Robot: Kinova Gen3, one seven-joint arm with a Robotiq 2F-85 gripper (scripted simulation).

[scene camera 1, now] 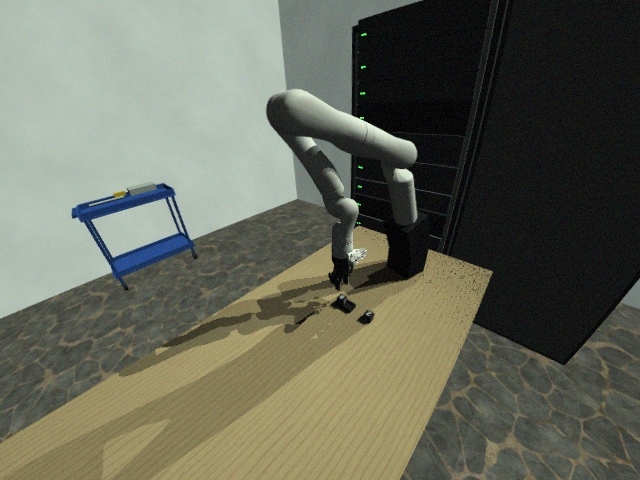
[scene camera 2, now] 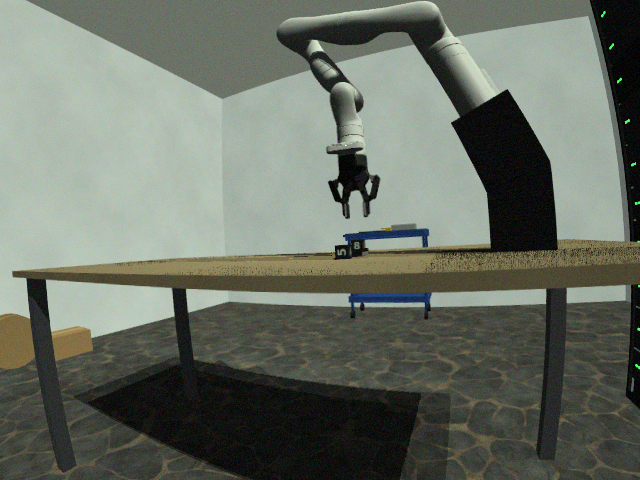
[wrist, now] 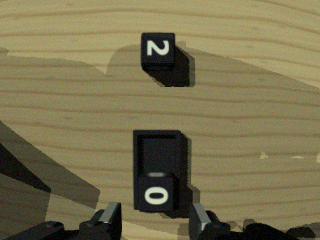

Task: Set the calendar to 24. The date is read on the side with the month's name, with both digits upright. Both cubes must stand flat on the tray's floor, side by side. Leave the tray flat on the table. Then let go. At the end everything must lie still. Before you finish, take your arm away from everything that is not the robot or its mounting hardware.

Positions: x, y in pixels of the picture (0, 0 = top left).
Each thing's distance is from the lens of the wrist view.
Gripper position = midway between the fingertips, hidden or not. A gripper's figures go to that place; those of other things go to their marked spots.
my gripper [wrist: 155, 218]: 0.17 m
black tray [wrist: 153, 150]: 0.24 m
